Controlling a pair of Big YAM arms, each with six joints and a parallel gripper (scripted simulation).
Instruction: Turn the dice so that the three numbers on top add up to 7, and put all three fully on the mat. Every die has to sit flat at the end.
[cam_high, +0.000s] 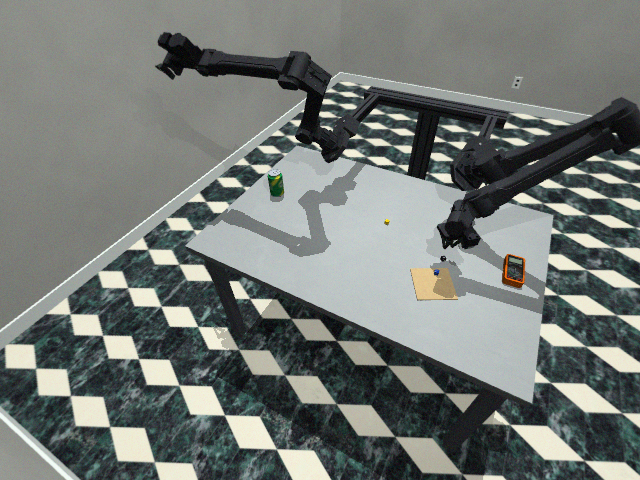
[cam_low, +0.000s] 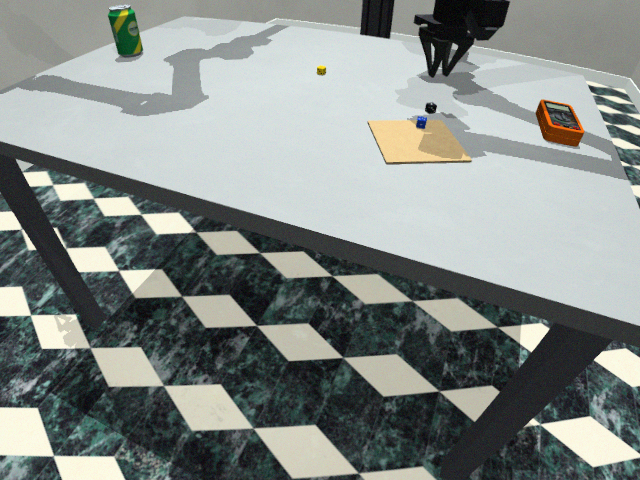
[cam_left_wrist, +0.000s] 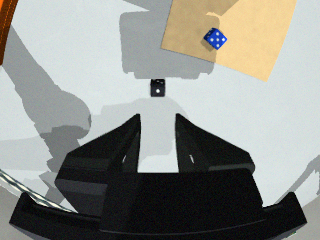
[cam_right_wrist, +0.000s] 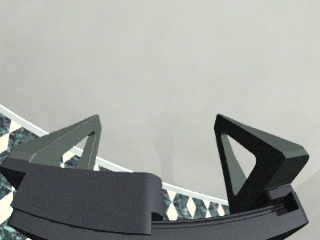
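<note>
My left hand is 7 cm above the black die. Also, from my left hand: tan mat: 13 cm ahead, 8 cm below, 2 cm to the right; then orange multimeter: 24 cm to the left, 6 cm below, 3 cm behind; then blue die: 8 cm ahead, 7 cm below, 1 cm to the right.
</note>
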